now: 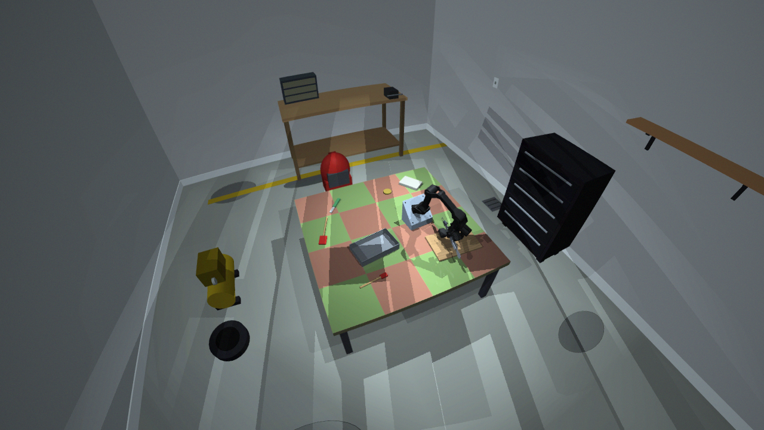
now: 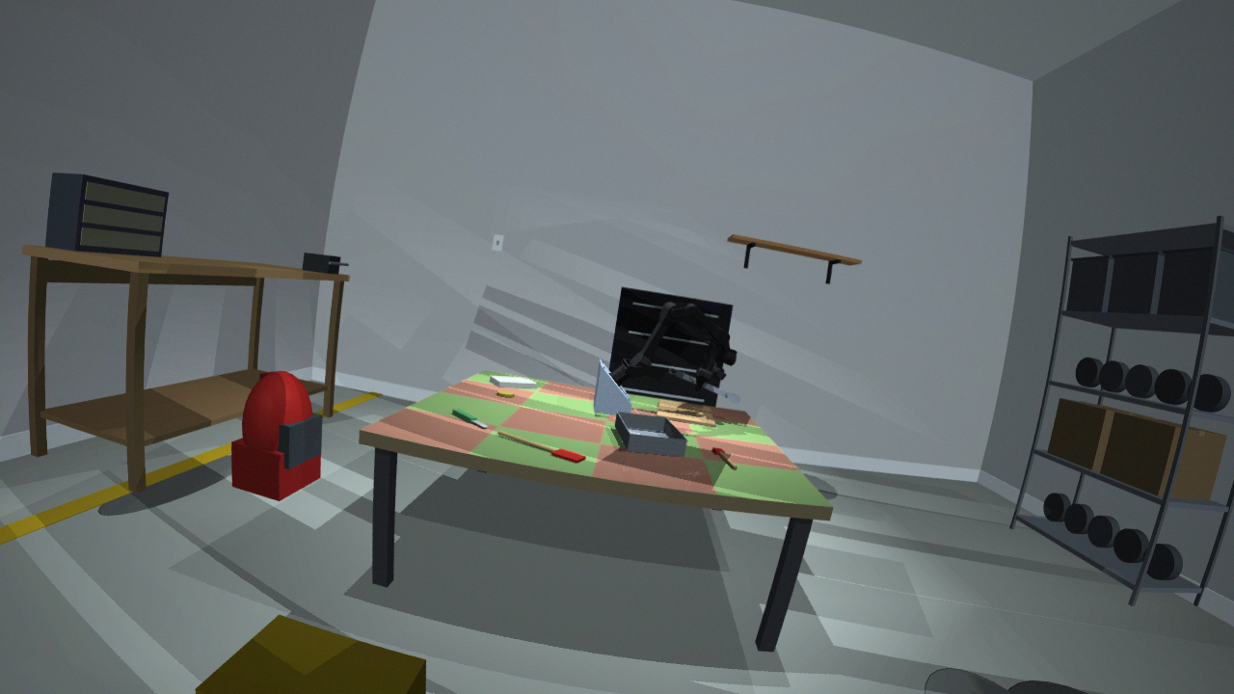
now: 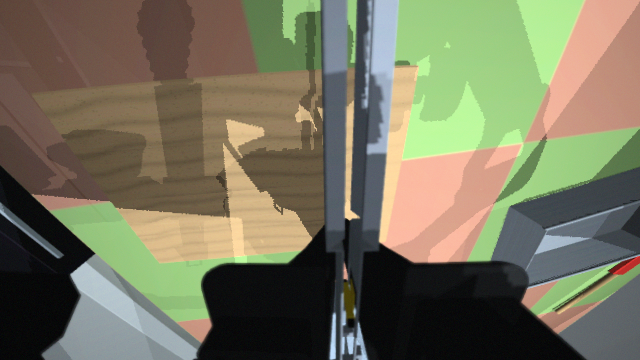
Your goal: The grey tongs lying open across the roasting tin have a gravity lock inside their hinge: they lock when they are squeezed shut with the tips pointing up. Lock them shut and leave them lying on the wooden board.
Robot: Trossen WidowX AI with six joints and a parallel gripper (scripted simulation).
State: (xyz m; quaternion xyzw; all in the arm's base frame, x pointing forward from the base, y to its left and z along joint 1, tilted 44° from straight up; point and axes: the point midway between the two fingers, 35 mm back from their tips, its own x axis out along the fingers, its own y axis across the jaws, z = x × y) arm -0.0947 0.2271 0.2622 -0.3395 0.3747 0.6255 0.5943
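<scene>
Now: the wooden board 80 mm behind my gripper tip, 30 mm to the right of it and 110 mm below it. The rest, counted from my gripper tip: yellow disc: 180 mm ahead, 750 mm to the right, 110 mm below; then grey roasting tin: 480 mm ahead, 160 mm to the right, 90 mm below; then white block: 60 mm behind, 790 mm to the right, 100 mm below.
</scene>
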